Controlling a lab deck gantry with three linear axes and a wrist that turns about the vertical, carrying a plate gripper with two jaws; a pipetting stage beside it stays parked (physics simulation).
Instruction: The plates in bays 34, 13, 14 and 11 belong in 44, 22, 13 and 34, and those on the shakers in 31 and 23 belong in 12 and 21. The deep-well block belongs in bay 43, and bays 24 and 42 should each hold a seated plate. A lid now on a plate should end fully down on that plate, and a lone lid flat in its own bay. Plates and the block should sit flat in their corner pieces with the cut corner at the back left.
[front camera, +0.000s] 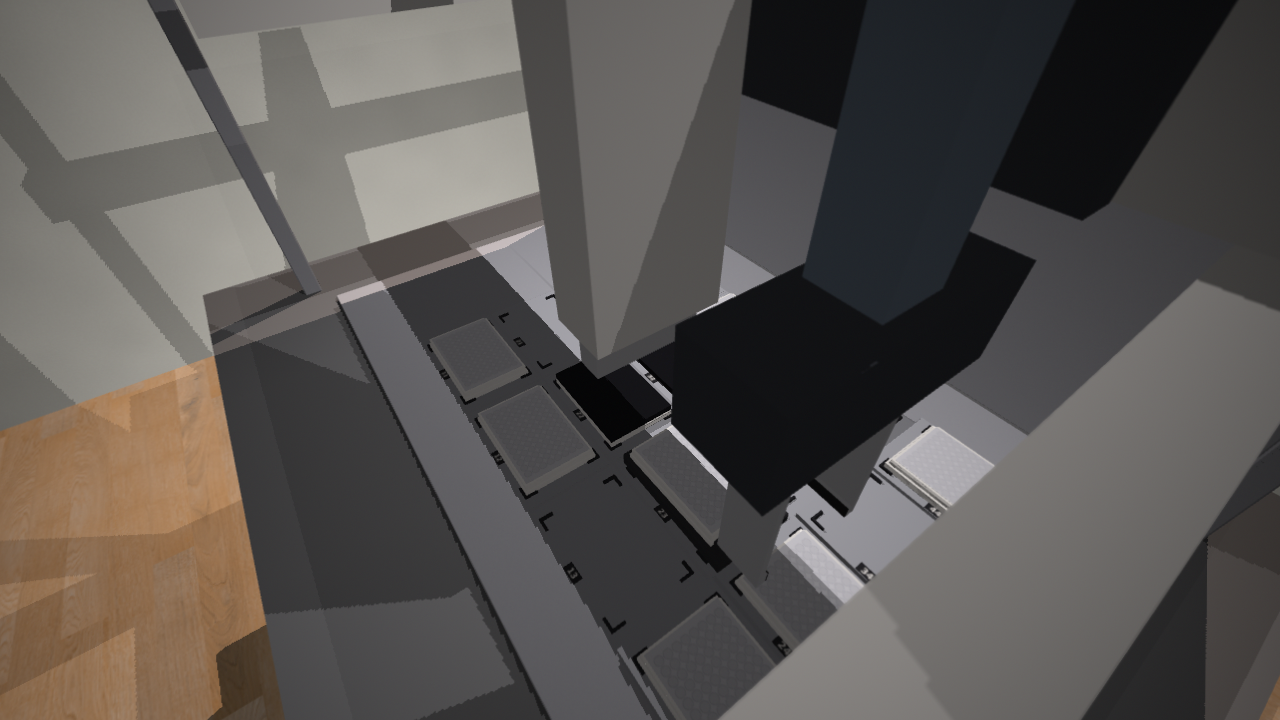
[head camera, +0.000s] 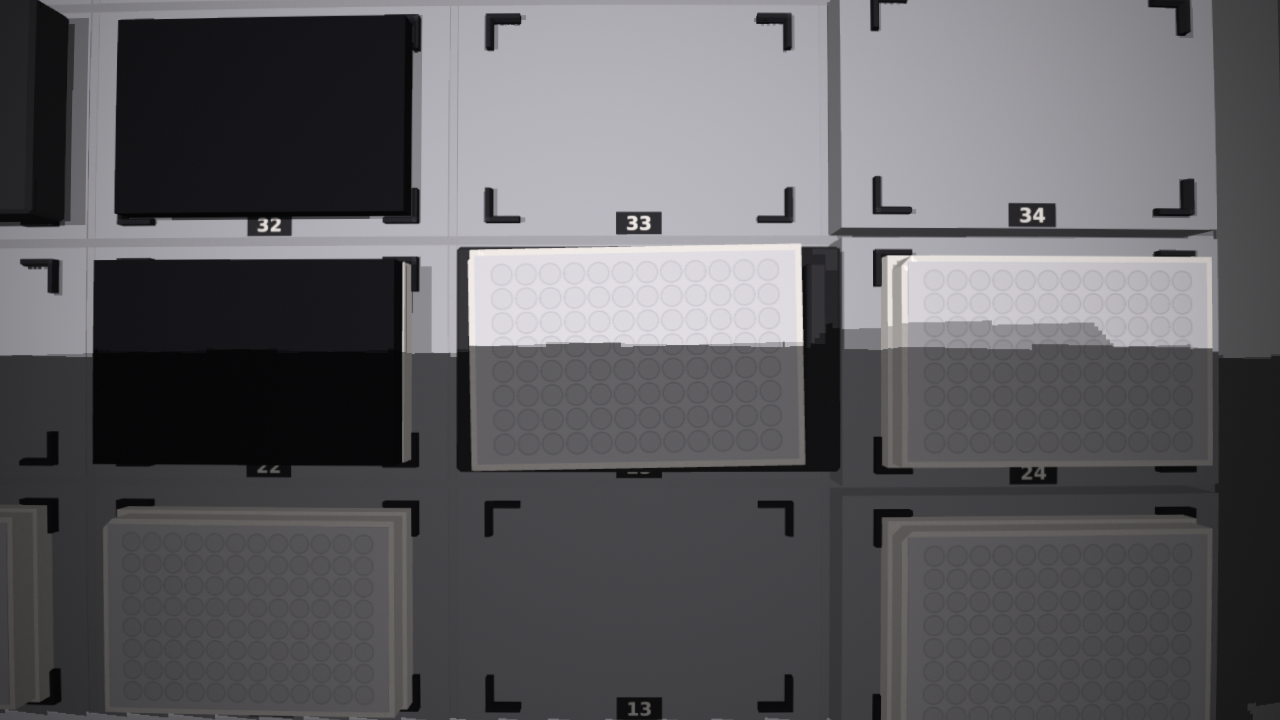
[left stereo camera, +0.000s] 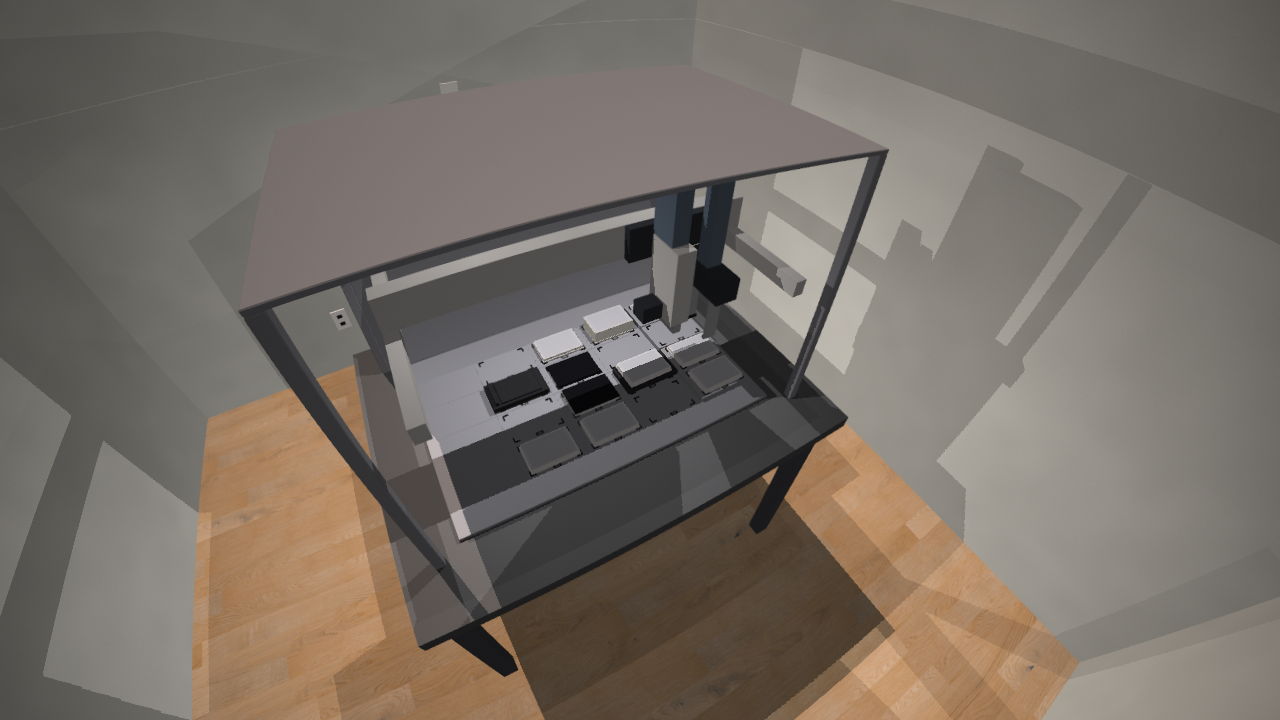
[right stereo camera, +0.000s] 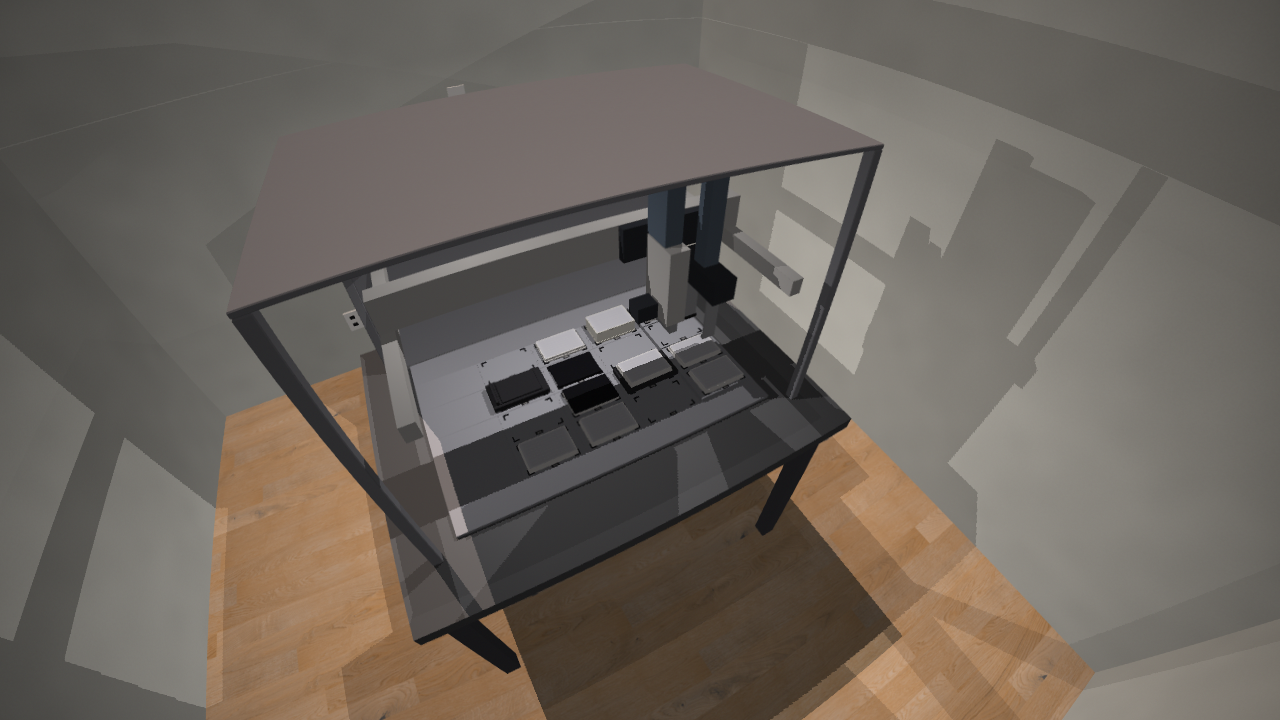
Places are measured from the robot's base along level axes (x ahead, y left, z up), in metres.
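Where they show: gripper, fingertip midpoint: (front camera: 786, 527) (left stereo camera: 698, 326) (right stereo camera: 698, 326); robot's base at its link origin: (front camera: 430, 346) (left stereo camera: 531, 475) (right stereo camera: 529, 474).
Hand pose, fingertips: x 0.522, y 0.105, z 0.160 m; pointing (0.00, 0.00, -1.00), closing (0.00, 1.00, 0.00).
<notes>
Things, the pixels of their top centre, and the offset from my fingertips. "spot": a spot on its surface instead.
- bay 24 at a spot on its surface: (head camera: 1056, 376) spot: 0.039 m left, 0.032 m ahead, 0.131 m down
- bay 14 at a spot on its surface: (head camera: 1056, 626) (front camera: 734, 687) spot: 0.058 m right, 0.033 m ahead, 0.131 m down
- bay 12 at a spot on its surface: (head camera: 250, 617) spot: 0.061 m right, 0.293 m back, 0.145 m down
- bay 11 at a spot on its surface: (left stereo camera: 549, 450) spot: 0.069 m right, 0.460 m back, 0.146 m down
- deep-well block at its top centre: (left stereo camera: 607, 318) (right stereo camera: 609, 318) 0.259 m left, 0.130 m back, 0.118 m down
- black-topped plate at its top centre: (head camera: 241, 362) (front camera: 611, 388) (left stereo camera: 590, 392) (right stereo camera: 590, 392) 0.045 m left, 0.294 m back, 0.143 m down
- flat black piece at its top centre: (head camera: 258, 113) (front camera: 679, 358) (left stereo camera: 573, 368) (right stereo camera: 574, 368) 0.152 m left, 0.294 m back, 0.152 m down
- dark shaker at its top centre: (left stereo camera: 515, 384) (right stereo camera: 516, 383) 0.153 m left, 0.462 m back, 0.129 m down
My gripper (front camera: 803, 544) (left stereo camera: 709, 335) (right stereo camera: 709, 333) is open and empty, its jaws above the bay 24 area. A white plate sits in bay 24 (head camera: 1056, 376), one in bay 14 (head camera: 1056, 626) (front camera: 707, 658), one in bay 12 (head camera: 250, 617) and one in bay 11 (left stereo camera: 549, 450). A white plate (head camera: 637, 358) lies slightly turned on the shaker (head camera: 821, 411) in 23. Bays 13, 33, 34 and 21 hold no plate. A white plate (front camera: 939, 461) is in bay 44. The deep-well block (left stereo camera: 608, 324) (right stereo camera: 610, 324) stands in bay 43, beside a plate (left stereo camera: 556, 343) in bay 42.
A black-topped plate (head camera: 247, 358) is in bay 22 and a flat black piece (head camera: 259, 116) in bay 32. The dark shaker (left stereo camera: 517, 389) (right stereo camera: 518, 390) stands in 31. The pale pipetting column (front camera: 640, 179) (left stereo camera: 673, 277) hangs beside my gripper. A grey beam (front camera: 1056, 501) crosses the front view.
</notes>
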